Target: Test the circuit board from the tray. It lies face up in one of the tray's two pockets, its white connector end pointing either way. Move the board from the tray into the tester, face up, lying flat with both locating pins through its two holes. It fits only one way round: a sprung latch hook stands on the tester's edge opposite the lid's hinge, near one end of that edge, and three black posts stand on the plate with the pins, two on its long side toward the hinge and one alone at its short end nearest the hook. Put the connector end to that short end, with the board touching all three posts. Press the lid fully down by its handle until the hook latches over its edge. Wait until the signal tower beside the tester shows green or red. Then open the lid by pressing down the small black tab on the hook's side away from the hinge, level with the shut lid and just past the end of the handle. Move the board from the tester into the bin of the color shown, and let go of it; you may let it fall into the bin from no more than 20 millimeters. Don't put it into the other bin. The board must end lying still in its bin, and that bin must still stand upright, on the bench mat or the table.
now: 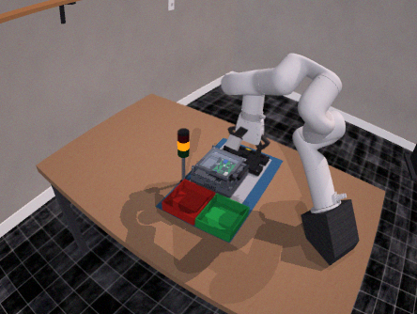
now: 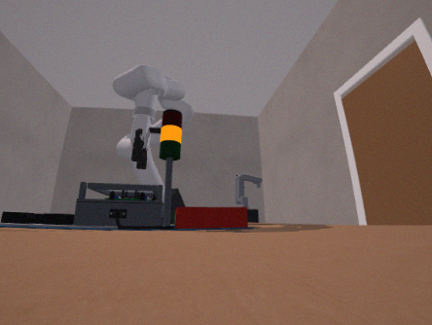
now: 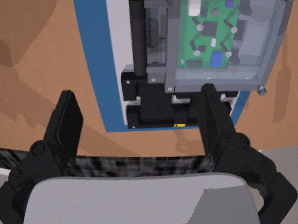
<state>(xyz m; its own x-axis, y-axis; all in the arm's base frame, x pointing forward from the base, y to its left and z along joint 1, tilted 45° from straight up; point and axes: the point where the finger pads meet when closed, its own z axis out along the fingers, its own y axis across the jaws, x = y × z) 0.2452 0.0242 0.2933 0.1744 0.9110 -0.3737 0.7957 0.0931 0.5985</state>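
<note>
My hand is 11 cm above the black latch block, 5 cm to the right of it and 3 cm short of it. The rest, counted from my hand: tester lid (11 cm below, 9 cm ahead, 2 cm to the right); green circuit board (13 cm below, 8 cm ahead, 2 cm to the right); tester plate (13 cm below, 9 cm ahead, 1 cm to the right).
</note>
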